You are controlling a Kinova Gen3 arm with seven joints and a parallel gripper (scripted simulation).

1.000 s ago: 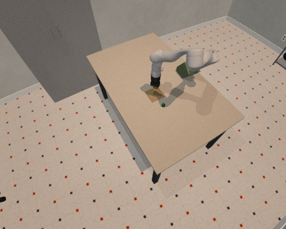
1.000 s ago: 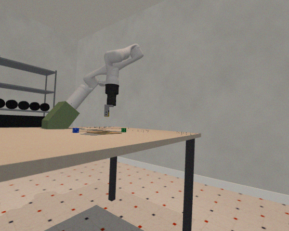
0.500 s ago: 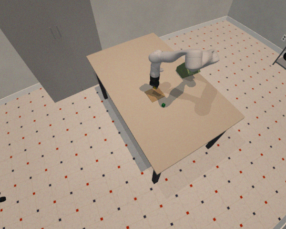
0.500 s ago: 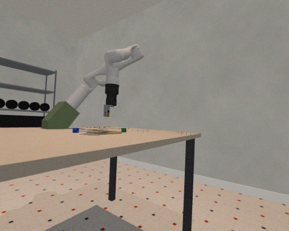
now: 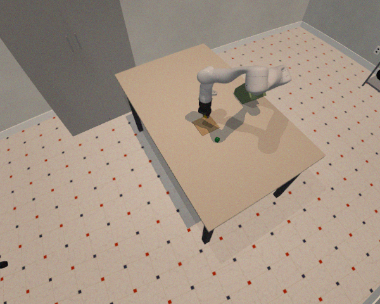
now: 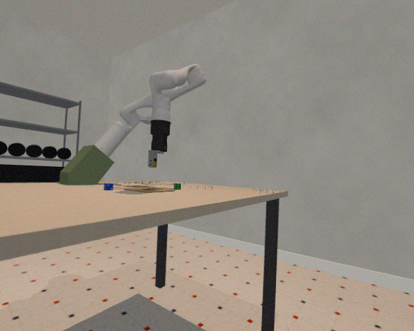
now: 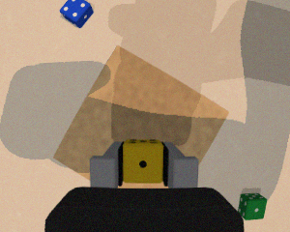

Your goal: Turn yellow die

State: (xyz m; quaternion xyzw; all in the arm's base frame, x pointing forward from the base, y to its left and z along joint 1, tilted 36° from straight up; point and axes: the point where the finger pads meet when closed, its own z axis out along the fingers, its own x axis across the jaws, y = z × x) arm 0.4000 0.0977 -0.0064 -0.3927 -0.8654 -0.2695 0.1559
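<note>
Now: hand 11 cm above the brown mat. The rest, counted from my hand: blue die (6 cm behind, 14 cm to the right, 10 cm below); yellow die (1 cm below); green die (2 cm behind, 15 cm to the left, 10 cm below).
</note>
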